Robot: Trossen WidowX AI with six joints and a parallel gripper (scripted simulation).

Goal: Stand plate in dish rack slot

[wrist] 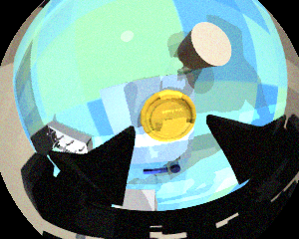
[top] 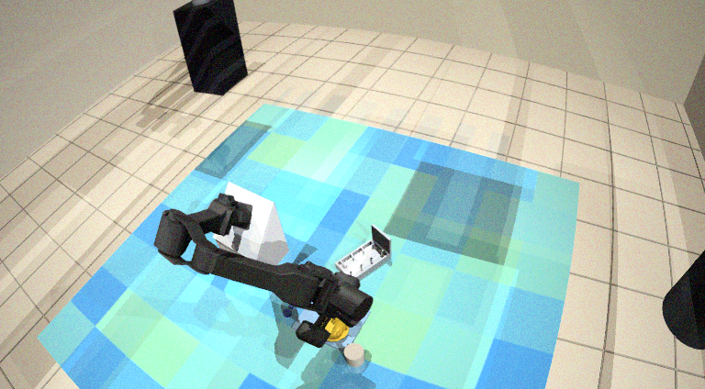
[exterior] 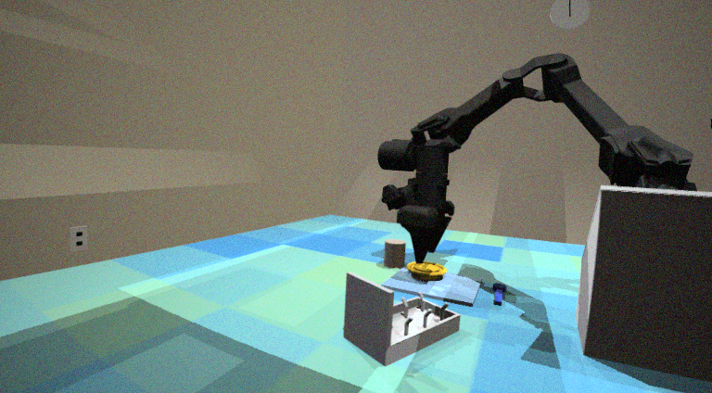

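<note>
Now: gripper tip 2 cm above the yellow plate. The rest, counted from my gripper tip: grey-blue slab (2 cm behind, 3 cm to the left, 4 cm below); blue piece (13 cm behind, 2 cm to the left, 4 cm below); beige cylinder (7 cm ahead, 5 cm to the right, 1 cm below).
</note>
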